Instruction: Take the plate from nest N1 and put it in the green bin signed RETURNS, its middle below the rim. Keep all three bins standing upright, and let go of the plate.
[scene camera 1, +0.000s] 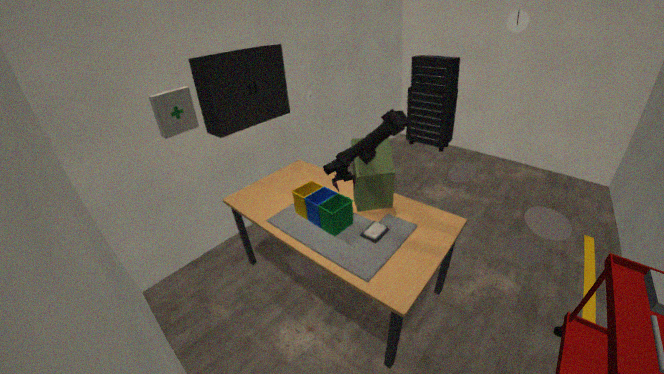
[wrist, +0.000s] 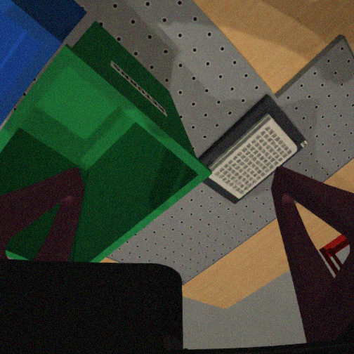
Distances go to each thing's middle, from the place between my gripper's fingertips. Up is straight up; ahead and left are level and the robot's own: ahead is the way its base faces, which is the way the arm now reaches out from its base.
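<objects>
With the green bin (scene camera 1: 336, 214) as my measure, my hand is 15 cm above it, 9 cm short of it and 1 cm to the right of it. There is a white plate (wrist: 265, 145) too, and that plate is 22 cm below my hand, 21 cm to the left of it and 6 cm behind it.
</objects>
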